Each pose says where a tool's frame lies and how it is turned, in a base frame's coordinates. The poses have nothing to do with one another.
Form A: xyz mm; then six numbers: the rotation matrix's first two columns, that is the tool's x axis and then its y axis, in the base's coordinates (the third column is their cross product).
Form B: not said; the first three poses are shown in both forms.
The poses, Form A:
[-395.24 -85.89 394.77 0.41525 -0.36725 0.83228 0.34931 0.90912 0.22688]
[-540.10 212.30 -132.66 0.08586 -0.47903 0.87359 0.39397 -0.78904 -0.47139]
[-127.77 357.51 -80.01 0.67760 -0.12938 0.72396 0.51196 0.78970 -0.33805]
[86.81 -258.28 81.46 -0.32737 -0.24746 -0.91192 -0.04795 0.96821 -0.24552]
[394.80 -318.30 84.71 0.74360 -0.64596 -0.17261 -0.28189 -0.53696 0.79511]
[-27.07 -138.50 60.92 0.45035 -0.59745 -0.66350 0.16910 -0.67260 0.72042]
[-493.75 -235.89 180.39 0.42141 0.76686 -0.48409 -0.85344 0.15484 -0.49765]
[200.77 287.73 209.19 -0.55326 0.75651 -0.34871 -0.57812 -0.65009 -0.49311]
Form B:
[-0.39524 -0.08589 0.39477 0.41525 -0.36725 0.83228 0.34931 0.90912 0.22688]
[-0.54010 0.21230 -0.13266 0.08586 -0.47903 0.87359 0.39397 -0.78904 -0.47139]
[-0.12777 0.35751 -0.08001 0.67760 -0.12938 0.72396 0.51196 0.78970 -0.33805]
[0.08681 -0.25828 0.08146 -0.32737 -0.24746 -0.91192 -0.04795 0.96821 -0.24552]
[0.39480 -0.31830 0.08471 0.74360 -0.64596 -0.17261 -0.28189 -0.53696 0.79511]
[-0.02707 -0.13850 0.06092 0.45035 -0.59745 -0.66350 0.16910 -0.67260 0.72042]
[-0.49375 -0.23589 0.18039 0.42141 0.76686 -0.48409 -0.85344 0.15484 -0.49765]
[0.20077 0.28773 0.20919 -0.55326 0.75651 -0.34871 -0.57812 -0.65009 -0.49311]

